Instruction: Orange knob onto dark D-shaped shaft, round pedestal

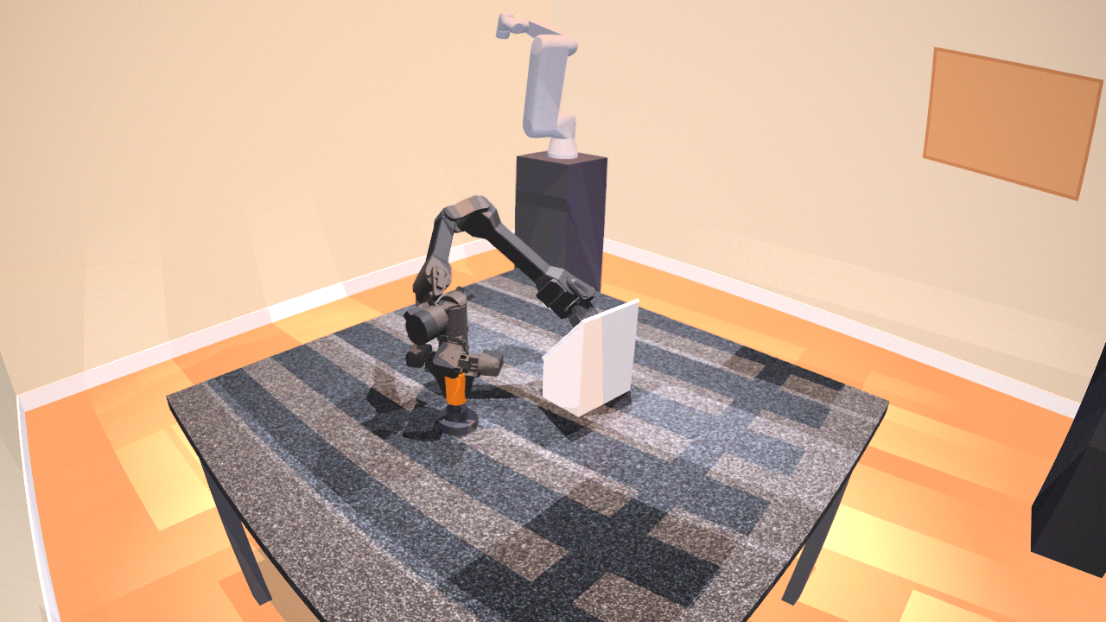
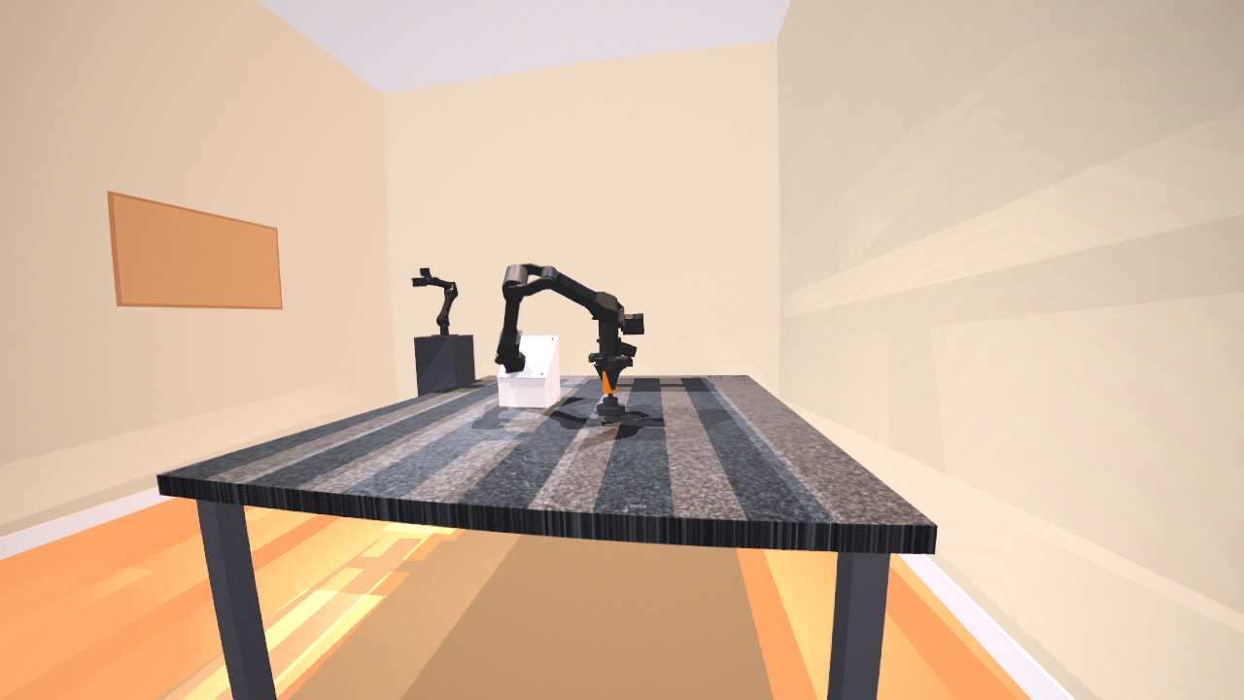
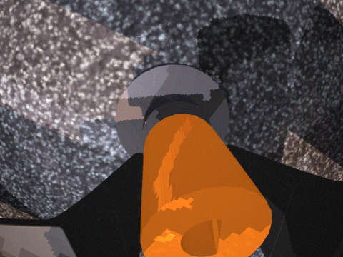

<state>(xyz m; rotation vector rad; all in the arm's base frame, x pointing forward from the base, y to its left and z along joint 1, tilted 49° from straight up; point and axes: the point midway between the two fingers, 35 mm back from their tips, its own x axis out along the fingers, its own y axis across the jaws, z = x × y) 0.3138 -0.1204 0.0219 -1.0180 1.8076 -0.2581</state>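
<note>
My gripper tip is now 20 mm below the orange knob. The rest, counted from my gripper tip: round pedestal 40 mm below.
</note>
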